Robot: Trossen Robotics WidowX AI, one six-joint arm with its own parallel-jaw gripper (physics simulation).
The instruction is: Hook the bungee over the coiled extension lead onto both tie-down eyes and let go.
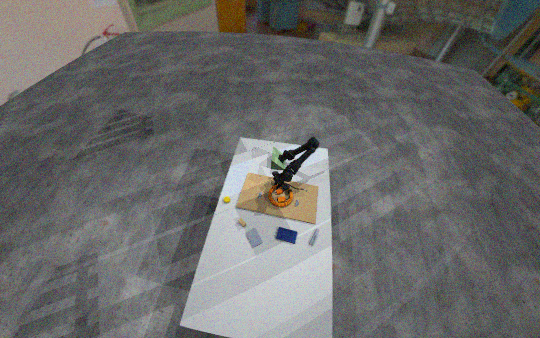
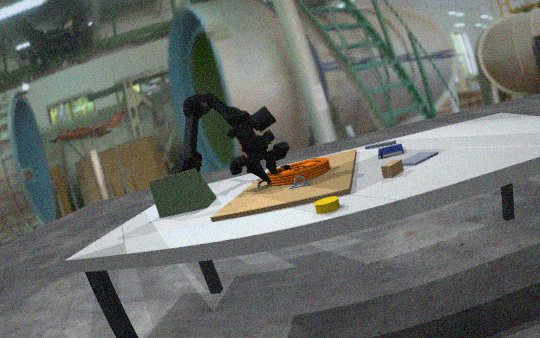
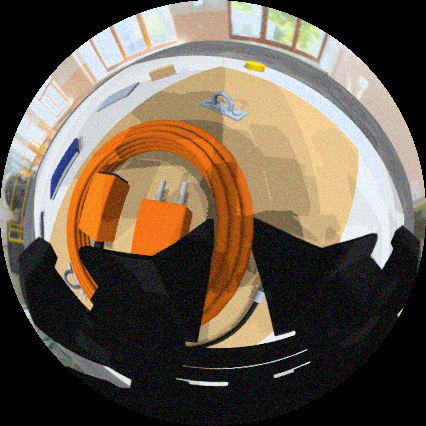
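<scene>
An orange coiled extension lead lies on a tan board, its plug and socket inside the coil. One grey tie-down eye stands on one side of the coil, the other eye on the opposite side. A black bungee cord lies on the board beside the coil. My gripper is down at the board next to the coil, shut on the bungee's metal hook, which the right finger partly hides.
A yellow disc, a tan block, a grey plate, a blue block and a grey bar lie on the white table. A green wedge stands by the arm's base.
</scene>
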